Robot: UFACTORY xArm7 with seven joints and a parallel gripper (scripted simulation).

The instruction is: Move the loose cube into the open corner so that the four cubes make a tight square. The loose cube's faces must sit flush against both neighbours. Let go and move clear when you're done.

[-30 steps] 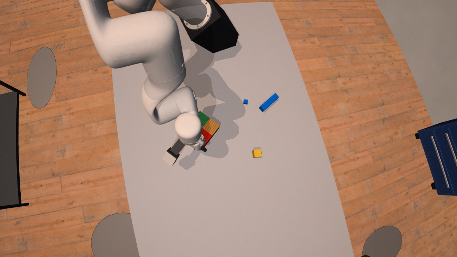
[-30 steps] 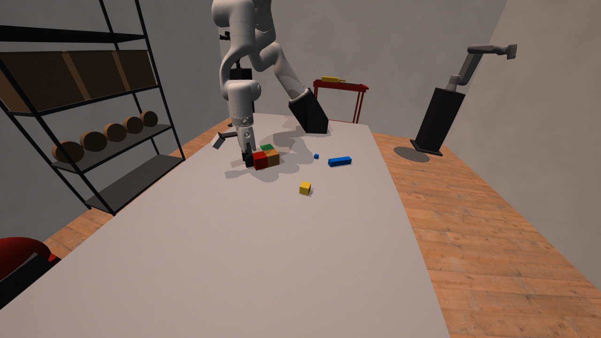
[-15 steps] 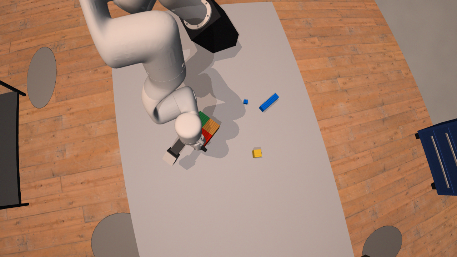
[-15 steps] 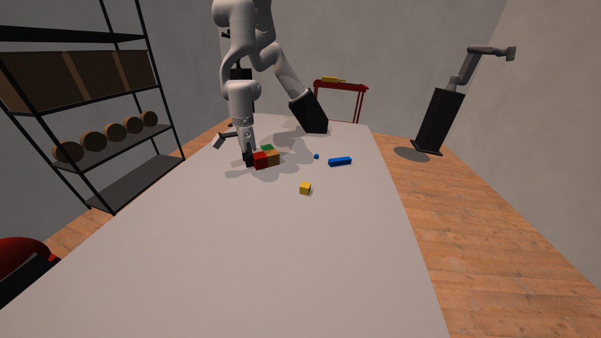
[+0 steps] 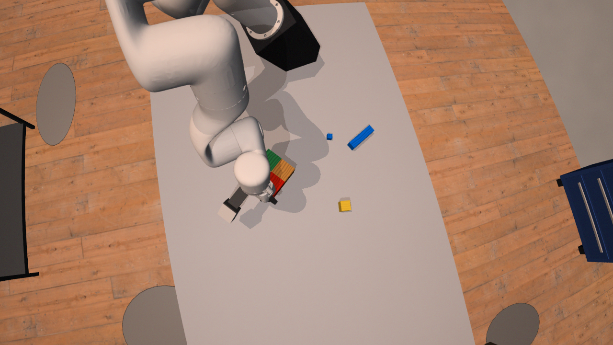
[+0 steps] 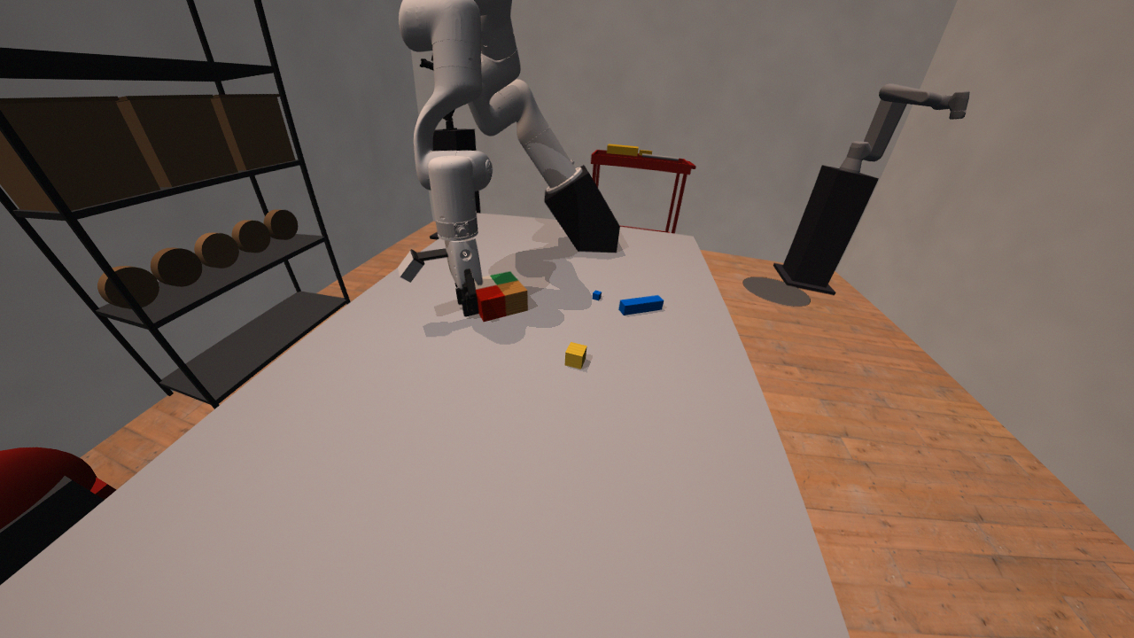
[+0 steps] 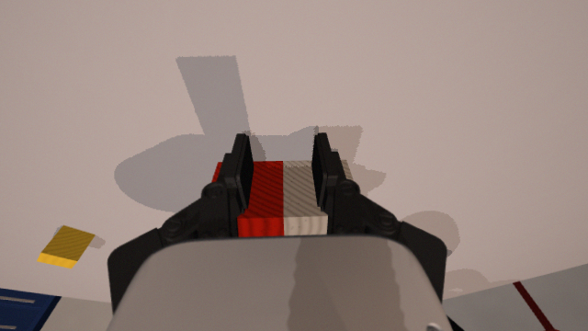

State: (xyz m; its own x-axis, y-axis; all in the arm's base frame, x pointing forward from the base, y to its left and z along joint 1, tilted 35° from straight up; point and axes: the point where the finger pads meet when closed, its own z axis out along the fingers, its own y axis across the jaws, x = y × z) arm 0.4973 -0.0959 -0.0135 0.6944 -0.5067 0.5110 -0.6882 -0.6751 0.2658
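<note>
The red cube is 50 mm to the left of my hand and 10 mm behind it. Round my hand: orange cube 80 mm to the left, 50 mm behind; white cube 50 mm behind, 10 mm to the left; green cube 80 mm behind, 50 mm to the left.
</note>
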